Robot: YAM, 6 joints.
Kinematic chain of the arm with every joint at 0, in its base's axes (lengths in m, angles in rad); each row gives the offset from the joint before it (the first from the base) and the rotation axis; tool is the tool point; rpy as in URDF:
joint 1: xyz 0 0 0.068 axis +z
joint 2: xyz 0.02 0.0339 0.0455 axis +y
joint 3: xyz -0.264 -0.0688 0 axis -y
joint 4: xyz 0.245 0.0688 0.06 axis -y
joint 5: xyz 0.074 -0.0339 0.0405 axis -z
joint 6: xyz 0.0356 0 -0.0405 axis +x
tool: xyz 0 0 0 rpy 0 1.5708 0
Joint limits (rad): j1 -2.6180..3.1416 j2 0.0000..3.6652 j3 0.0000..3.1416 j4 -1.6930..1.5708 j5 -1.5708..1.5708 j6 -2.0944..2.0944
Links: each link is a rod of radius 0.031 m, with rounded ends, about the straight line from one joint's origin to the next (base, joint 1, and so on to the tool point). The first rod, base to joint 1, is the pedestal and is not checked.
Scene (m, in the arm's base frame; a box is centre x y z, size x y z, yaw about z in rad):
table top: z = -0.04
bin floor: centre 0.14 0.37 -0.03 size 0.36 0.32 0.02 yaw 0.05
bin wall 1: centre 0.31 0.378 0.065 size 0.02 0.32 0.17 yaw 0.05
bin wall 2: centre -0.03 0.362 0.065 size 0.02 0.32 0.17 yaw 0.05
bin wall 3: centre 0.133 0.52 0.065 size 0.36 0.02 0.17 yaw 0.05
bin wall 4: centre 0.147 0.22 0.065 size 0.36 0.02 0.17 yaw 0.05
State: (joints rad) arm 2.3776 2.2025 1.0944 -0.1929 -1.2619 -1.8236
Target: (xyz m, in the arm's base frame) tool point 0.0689 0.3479 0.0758
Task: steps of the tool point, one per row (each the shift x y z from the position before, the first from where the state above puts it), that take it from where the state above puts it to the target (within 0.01 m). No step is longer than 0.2 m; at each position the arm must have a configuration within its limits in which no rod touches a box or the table.
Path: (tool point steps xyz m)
1: 0.0173 0.0827 0.1214
2: 0.0602 0.0383 0.1377
3: 0.0800 -0.0243 0.1334
4: 0.0613 0.0338 -0.0613
5: 0.0686 0.0088 -0.0636
6: 0.0660 -0.0170 -0.0632
7: 0.0035 0.0117 -0.0920
8: -0.0035 -0.0117 -0.0889

